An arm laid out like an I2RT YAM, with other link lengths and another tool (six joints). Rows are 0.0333 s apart.
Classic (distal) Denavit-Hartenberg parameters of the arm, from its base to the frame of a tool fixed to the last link. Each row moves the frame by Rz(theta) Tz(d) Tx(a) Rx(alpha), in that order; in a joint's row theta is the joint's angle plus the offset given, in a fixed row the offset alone. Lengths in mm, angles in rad.
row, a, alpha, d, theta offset
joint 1, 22.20, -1.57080, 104.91, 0.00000
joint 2, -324.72, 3.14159, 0.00, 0.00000
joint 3, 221.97, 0.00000, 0.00, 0.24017
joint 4, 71.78, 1.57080, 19.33, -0.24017
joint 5, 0.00, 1.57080, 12.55, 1.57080
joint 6, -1.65, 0.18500, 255.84, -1.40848
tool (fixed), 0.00, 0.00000, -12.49, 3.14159
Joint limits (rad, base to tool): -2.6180..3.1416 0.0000..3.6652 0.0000..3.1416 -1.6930..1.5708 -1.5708..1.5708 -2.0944..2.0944
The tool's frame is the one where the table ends.
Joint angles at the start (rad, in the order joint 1, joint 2, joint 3, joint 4, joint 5, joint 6):
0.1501 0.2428 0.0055 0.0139 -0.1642 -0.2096
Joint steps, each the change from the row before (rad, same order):
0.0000 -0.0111 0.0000 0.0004 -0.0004 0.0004
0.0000 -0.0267 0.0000 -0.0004 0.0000 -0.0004
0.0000 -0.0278 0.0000 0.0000 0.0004 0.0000
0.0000 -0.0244 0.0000 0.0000 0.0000 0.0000
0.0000 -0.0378 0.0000 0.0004 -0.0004 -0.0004
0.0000 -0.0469 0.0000 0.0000 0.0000 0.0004
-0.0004 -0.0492 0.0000 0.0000 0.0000 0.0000
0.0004 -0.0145 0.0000 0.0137 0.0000 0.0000
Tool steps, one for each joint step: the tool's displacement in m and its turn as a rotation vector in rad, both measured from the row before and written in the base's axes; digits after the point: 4 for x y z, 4 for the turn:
0.0000 0.0001 0.0024 0.0022 -0.0112 0.0003
-0.0001 0.0000 0.0054 0.0036 -0.0261 0.0001
-0.0002 -0.0001 0.0058 0.0041 -0.0275 -0.0004
-0.0003 0.0000 0.0051 0.0036 -0.0241 0.0000
-0.0007 0.0000 0.0080 0.0054 -0.0379 0.0004
-0.0013 -0.0002 0.0097 0.0074 -0.0462 0.0000
-0.0018 -0.0004 0.0101 0.0073 -0.0486 -0.0004
-0.0006 0.0000 0.0072 0.0042 -0.0279 0.0004

